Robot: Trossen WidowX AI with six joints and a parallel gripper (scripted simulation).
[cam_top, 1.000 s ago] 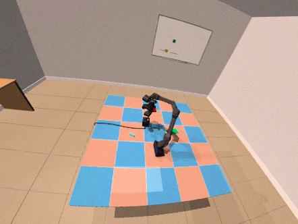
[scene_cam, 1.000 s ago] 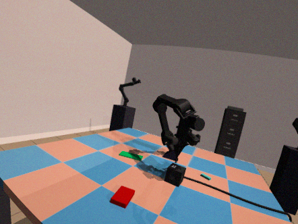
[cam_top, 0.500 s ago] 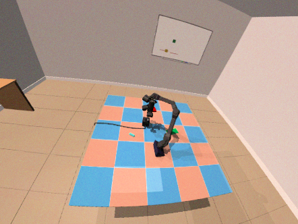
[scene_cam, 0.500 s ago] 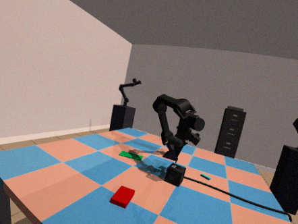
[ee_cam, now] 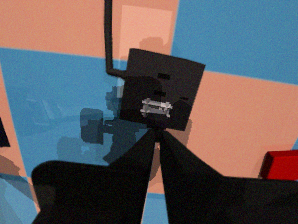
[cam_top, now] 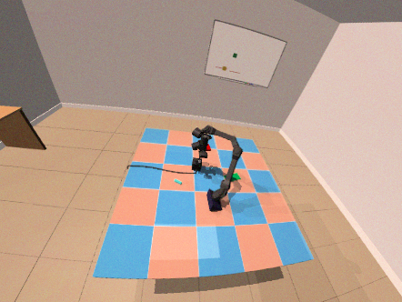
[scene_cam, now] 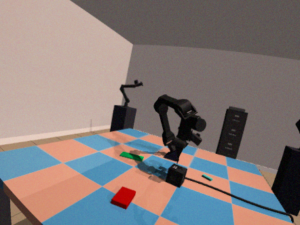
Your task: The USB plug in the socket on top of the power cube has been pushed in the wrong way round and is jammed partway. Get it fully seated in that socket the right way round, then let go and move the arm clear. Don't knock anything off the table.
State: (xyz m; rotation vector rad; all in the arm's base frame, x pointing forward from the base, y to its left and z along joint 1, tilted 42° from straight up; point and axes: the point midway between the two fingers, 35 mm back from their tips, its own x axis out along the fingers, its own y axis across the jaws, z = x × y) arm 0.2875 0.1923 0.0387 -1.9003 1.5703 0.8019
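Right now my gripper tip is 2 cm above the USB plug. From my gripper tip the other things lie so: USB socket: 7 cm below; then red block: 29 cm ahead, 13 cm below, 8 cm to the right; then small teal piece: 18 cm behind, 15 cm to the left, 13 cm below.
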